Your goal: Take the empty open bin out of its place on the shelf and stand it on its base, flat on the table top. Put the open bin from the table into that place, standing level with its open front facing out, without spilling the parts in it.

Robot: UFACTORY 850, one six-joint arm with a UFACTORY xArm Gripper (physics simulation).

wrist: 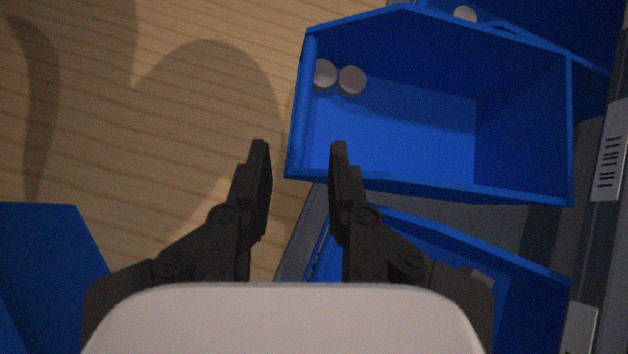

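A blue open bin (pixel 420 127) with two round grey parts at its front left corner is at the upper right, beside the shelf (pixel 296 252). Its low front lip faces left and sticks out past the shelf's front edge. My gripper (pixel 300 160) is open, its fingers part-way apart with nothing held between them. In the view the left fingertip is over the wood and the right one over the bin's interior, with the front lip between them; contact cannot be told. Part of another blue bin (pixel 45 250) shows at lower left; its inside is hidden.
A neighbouring blue bin (pixel 535 300) with a greyish part is at lower right, partly behind my right finger. Another blue bin (pixel 550 22) with a round part (pixel 465 13) is at the top right. Label plates (pixel 608 150) line the right side. The wooden table top (pixel 175 125) carries shadows.
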